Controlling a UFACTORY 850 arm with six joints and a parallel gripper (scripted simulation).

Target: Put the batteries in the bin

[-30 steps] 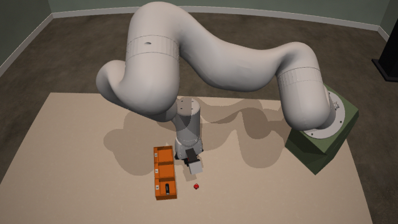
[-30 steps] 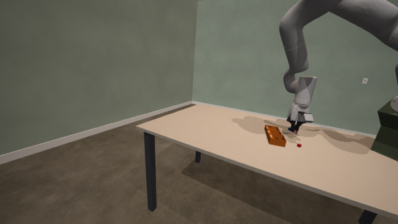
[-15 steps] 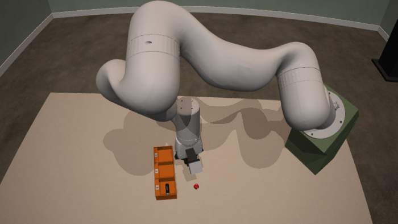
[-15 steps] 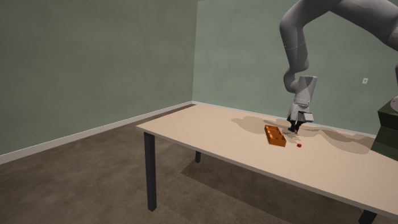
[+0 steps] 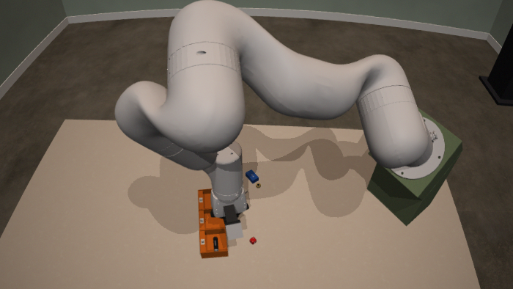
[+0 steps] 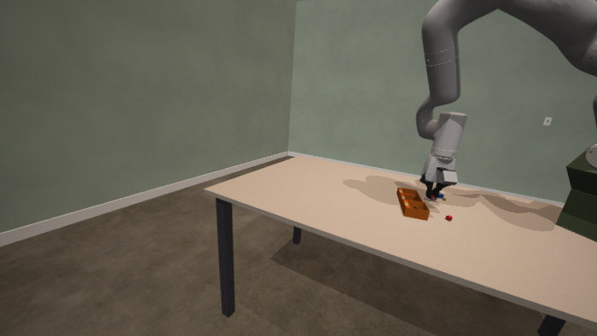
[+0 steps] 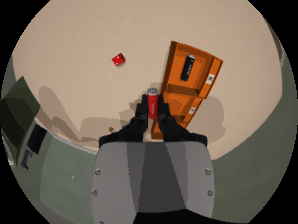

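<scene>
The black battery lies 5 cm ahead of my hand, 6 cm to the left of it and 7 cm below it. Also, from my hand: orange bin: 7 cm ahead, 3 cm to the right, 6 cm below; then red cylindrical battery: 2 cm below; then small red block: 7 cm behind, 3 cm to the left, 7 cm below.
</scene>
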